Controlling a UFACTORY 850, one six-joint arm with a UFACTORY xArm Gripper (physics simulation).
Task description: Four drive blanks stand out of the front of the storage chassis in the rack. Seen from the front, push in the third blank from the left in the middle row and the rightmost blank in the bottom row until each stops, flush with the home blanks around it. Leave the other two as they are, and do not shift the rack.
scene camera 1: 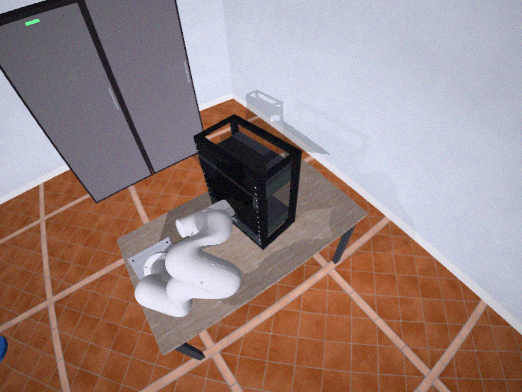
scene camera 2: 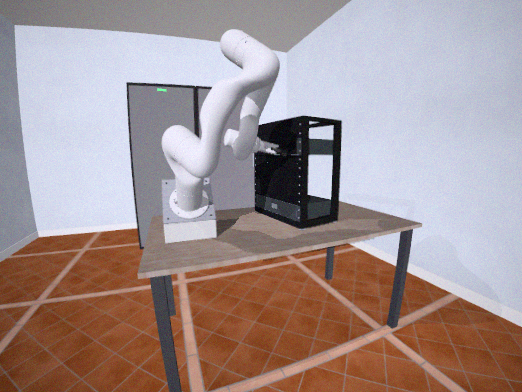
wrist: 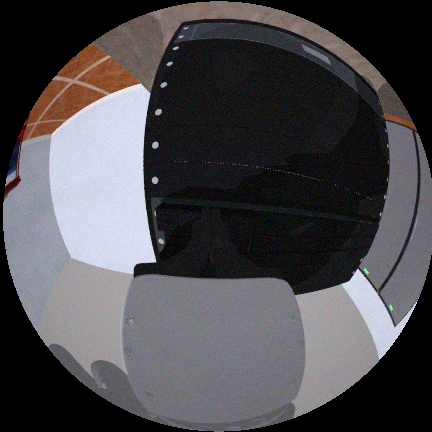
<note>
I see my gripper [wrist: 208,218] and a black rack [scene camera 1: 239,168].
The black rack is seen too in scene camera 2 [scene camera 2: 281,182] and in the wrist view [wrist: 226,90].
</note>
